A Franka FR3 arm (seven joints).
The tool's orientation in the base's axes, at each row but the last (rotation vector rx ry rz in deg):
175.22 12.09 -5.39
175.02 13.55 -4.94
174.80 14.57 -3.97
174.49 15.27 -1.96
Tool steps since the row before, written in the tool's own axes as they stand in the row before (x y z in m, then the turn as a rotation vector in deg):
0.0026 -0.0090 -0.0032 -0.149 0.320 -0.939
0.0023 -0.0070 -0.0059 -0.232 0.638 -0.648
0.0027 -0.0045 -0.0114 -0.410 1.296 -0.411
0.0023 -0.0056 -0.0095 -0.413 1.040 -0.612
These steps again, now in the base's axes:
0.0015 0.0095 0.0024 -0.050 -0.262 0.967
0.0015 0.0077 0.0052 -0.097 -0.611 0.705
0.0023 0.0058 0.0109 -0.172 -1.307 0.528
0.0014 0.0067 0.0089 -0.216 -1.039 0.707

